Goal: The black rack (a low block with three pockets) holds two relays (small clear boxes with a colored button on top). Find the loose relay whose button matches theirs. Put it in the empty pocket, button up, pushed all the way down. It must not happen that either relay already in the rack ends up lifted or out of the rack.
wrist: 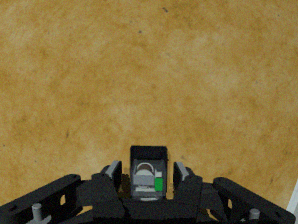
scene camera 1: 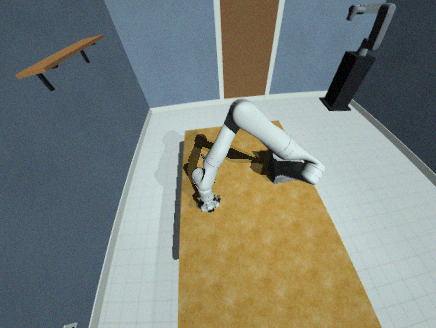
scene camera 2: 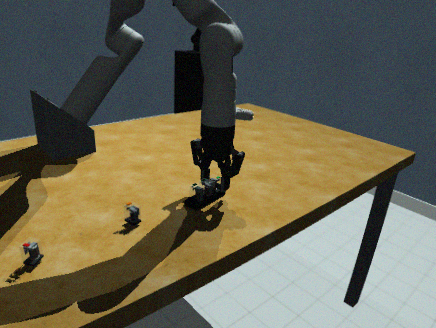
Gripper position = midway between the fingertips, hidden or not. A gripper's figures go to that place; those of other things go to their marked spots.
Scene:
My gripper [wrist: 147, 171] is 0.17 m from the lens. A relay [wrist: 148, 177]: 0.14 m from the lens.

